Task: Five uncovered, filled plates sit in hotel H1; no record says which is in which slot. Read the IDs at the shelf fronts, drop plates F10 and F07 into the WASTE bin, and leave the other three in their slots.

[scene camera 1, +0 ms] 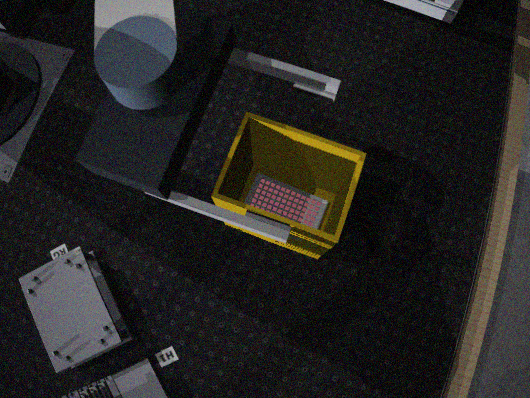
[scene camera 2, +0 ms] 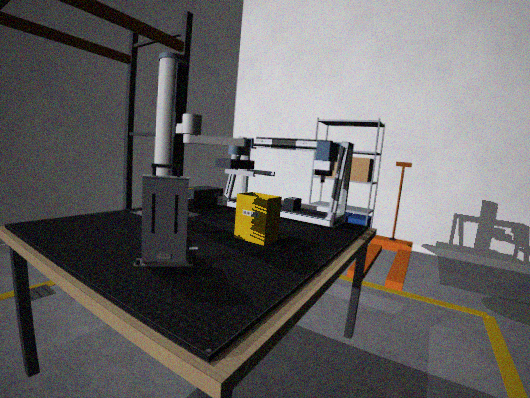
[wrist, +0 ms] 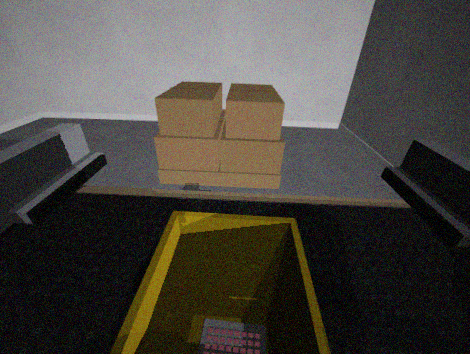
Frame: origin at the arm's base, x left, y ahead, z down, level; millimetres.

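Seen in the pictures: gripper, fingertip midpoint: (scene camera 1: 315,158) (scene camera 2: 264,174) (wrist: 243,150).
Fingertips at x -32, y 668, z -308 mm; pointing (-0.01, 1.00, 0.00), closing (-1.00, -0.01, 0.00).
Pixels of each thing's top centre, then the offset from my fingertips to it. "spot": a spot on its surface instead.
- yellow WASTE bin, middle of its top: (wrist: 226,298) (scene camera 1: 290,174) (scene camera 2: 259,195) dy -22, dx +6, dz +95 mm
- grey plate with pink-filled wells, middle of its top: (scene camera 1: 283,209) dy -21, dx +1, dz +275 mm
- hotel H1, surface spot: (scene camera 1: 142,381) spot: dy -143, dx -338, dz +287 mm
- light grey station, middle of its top: (scene camera 1: 64,309) dy -284, dx -268, dz +225 mm
- small label, surface spot: (scene camera 1: 59,251) spot: dy -363, dx -193, dz +294 mm
- grey plate-like base, surface spot: (scene camera 1: 42,100) spot: dy -532, dx +58, dz +295 mm
My gripper (scene camera 1: 311,162) (scene camera 2: 272,173) (wrist: 243,150) is open and empty, with its fingers wide apart above the yellow WASTE bin (scene camera 1: 353,200) (scene camera 2: 245,222) (wrist: 158,275). A grey plate with pink-filled wells (scene camera 1: 282,200) (wrist: 232,341) lies inside the bin, low down; its ID cannot be read. Part of hotel H1 (scene camera 1: 142,381) shows at the bottom left in scene camera 1, beside its H1 label (scene camera 1: 167,356). The shelf fronts, their IDs and the plates in the slots do not show there.
A light grey station (scene camera 1: 70,310) with corner pins stands beside H1, with a small label (scene camera 1: 59,251). A grey plate-like base (scene camera 1: 42,100) lies at upper left. The arm's column (scene camera 2: 165,115) and a white gantry frame (scene camera 2: 340,185) flank the bin. Cardboard boxes (wrist: 190,155) stand beyond the table.
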